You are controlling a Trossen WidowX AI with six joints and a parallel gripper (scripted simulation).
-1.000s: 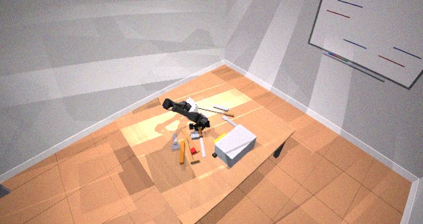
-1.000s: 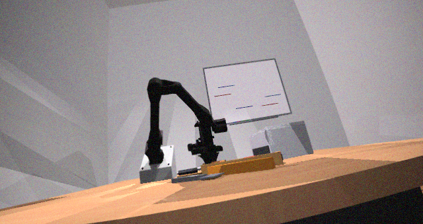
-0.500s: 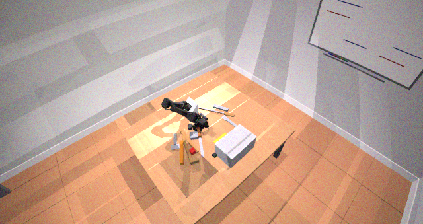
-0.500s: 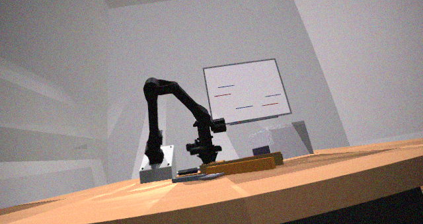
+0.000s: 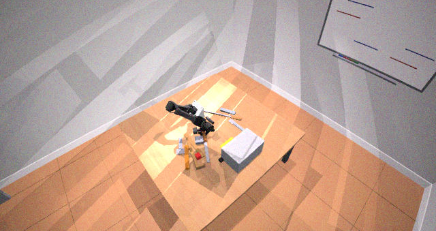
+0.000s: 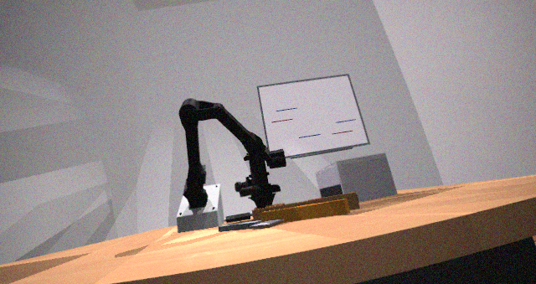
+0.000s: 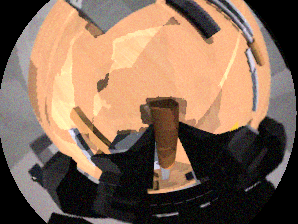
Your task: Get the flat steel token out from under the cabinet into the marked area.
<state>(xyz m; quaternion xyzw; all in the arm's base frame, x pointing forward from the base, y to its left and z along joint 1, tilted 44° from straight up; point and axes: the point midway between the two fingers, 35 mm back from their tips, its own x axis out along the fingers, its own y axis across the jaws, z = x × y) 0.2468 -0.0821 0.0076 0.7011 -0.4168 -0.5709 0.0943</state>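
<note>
Now: the grey block 7 cm to the right of my gripper tip, 2 cm ahead of it and 1 cm above it. From my gripper tip the other things lie so: orange bar: 25 cm to the right, 10 cm ahead; thin wooden stick: 13 cm to the right, 3 cm ahead; red block: 17 cm to the right, 15 cm ahead, 1 cm above.
</note>
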